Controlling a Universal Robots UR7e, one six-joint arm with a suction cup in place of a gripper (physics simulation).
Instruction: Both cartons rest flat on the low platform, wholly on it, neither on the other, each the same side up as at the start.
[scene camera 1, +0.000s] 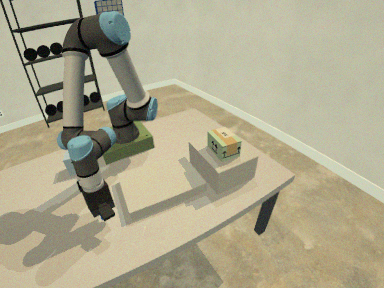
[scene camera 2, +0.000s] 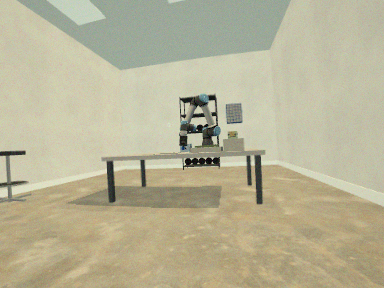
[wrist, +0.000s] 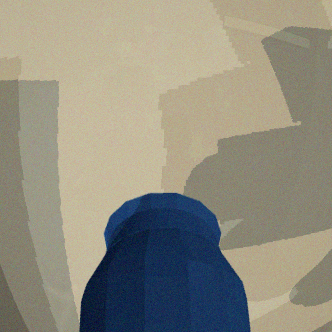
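Pixels of known places: end effector, tool point: (scene camera 2: 183, 149) (wrist: 162, 243); arm's base, origin of the base link: (scene camera 1: 126, 136) (scene camera 2: 207, 145).
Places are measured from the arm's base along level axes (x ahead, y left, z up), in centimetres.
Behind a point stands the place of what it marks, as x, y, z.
The pale blue carton (scene camera 1: 70, 163) @(2.0, -33.3, 0.3) (scene camera 2: 188, 148) @(5.1, -25.2, -3.0) stands on the table behind my wrist, largely hidden by the arm in scene camera 1; its markings are not readable. The green and orange carton (scene camera 1: 224, 145) @(55.8, 16.3, 12.3) (scene camera 2: 232, 134) @(57.4, 19.8, 9.1) sits flat on the tall block (scene camera 1: 235, 175) @(61.4, 17.7, -0.5) (scene camera 2: 234, 145) @(62.0, 20.1, -1.9), arrows pointing up. The low platform (scene camera 1: 160, 187) @(43.5, -7.0, -2.4) (scene camera 2: 206, 149) @(50.8, -6.4, -4.5) bears no carton. My suction cup (scene camera 1: 104, 217) @(40.5, -30.8, -3.9) (scene camera 2: 183, 148) (wrist: 162, 215) is low over the table, just left of the platform's near left corner in scene camera 1. The suction is on with nothing on the cup; bare table shows past it in the wrist view.
The arm's green base (scene camera 1: 129, 145) @(8.9, -2.7, -0.7) stands behind the low platform. The tall block adjoins the platform's right end in scene camera 1 and rises above it. The table's front edge (scene camera 1: 200, 239) @(67.7, -8.3, -10.4) runs before them. A black shelf rack (scene camera 1: 55, 87) stands by the wall.
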